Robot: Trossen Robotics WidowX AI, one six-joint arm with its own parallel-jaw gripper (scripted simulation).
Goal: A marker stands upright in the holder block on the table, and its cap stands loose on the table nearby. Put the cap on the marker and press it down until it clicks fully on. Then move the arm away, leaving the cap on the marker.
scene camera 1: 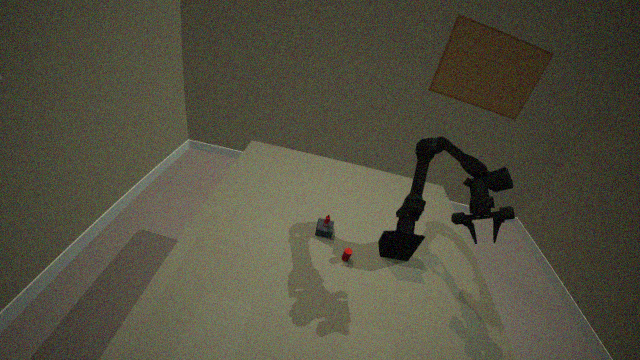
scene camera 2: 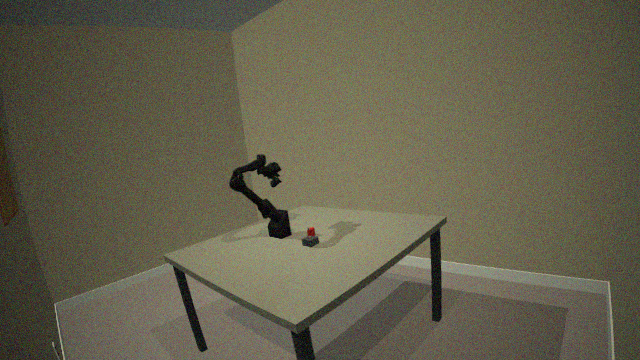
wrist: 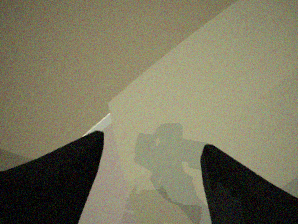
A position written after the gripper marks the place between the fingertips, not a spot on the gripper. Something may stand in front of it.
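Note:
The gripper (scene camera 1: pixel 485 243), (wrist: pixel 154 146) is visible in scene camera 1 and likewise in the wrist view.

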